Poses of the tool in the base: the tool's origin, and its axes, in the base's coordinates. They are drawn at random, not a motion.
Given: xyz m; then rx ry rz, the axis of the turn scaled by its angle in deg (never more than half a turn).
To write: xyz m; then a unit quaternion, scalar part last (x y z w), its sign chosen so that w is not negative. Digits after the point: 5 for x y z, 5 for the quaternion.
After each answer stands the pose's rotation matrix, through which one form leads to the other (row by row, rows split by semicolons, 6 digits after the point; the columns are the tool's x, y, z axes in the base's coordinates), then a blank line. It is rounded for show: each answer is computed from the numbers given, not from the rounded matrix.
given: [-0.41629 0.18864 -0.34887 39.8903 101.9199 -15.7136]
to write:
[-0.41629 0.18864 -0.34887 0.29655 0.75769 -0.11682 0.56949]
-0.175474 0.582438 0.793709; 0.316332 0.796823 -0.514788; -0.932278 0.160744 -0.324066

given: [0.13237 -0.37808 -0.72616 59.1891 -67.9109 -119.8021]
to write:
[0.13237 -0.37808 -0.72616 0.38133 -0.43752 -0.77182 0.25972]
-0.574268 0.067252 -0.815901; -0.734596 -0.482246 0.477292; -0.361366 0.873451 0.326341

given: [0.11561 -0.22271 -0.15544 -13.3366 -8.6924 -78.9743]
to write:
[0.11561 -0.22271 -0.15544 -0.10703 -0.06976 -0.63379 0.76288]
0.186878 0.981948 0.029235; -0.952083 0.173699 0.251728; 0.242106 -0.074876 0.967356

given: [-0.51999 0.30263 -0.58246 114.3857 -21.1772 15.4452]
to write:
[-0.51999 0.30263 -0.58246 0.83265 -0.15416 0.11243 0.51989]
0.927190 -0.373620 0.026944; -0.139814 -0.411903 -0.900438; 0.347520 0.831110 -0.434150

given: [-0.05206 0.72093 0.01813 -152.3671 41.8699 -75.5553]
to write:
[-0.05206 0.72093 0.01813 -0.86915 0.23884 -0.43099 0.04231]
0.514410 -0.378696 0.769397; -0.451644 -0.882332 -0.132319; 0.728972 -0.279427 -0.624916

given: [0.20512 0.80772 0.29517 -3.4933 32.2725 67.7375]
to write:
[0.20512 0.80772 0.29517 -0.02835 0.26189 0.54969 0.79275]
0.258507 -0.886380 0.384063; 0.856684 0.394074 0.332864; -0.446394 0.242973 0.861218

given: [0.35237 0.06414 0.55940 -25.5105 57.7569 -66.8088]
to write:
[0.35237 0.06414 0.55940 -0.19950 0.45168 -0.52247 0.69513]
0.046024 0.546150 0.836422; -0.906593 0.374451 -0.194617; -0.419489 -0.749337 0.512370

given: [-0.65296 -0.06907 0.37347 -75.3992 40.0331 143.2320]
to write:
[-0.65296 -0.06907 0.37347 -0.44917 0.23848 0.85326 0.11543]
-0.569849 -0.411229 -0.711451; -0.017247 -0.859600 0.510676; -0.821569 0.303279 0.482750

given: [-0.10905 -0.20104 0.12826 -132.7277 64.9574 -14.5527]
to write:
[-0.10905 -0.20104 0.12826 -0.86029 0.42103 -0.09432 0.27156]
0.627678 -0.673177 0.390964; -0.775638 -0.497979 0.387819; -0.066379 -0.546672 -0.834712

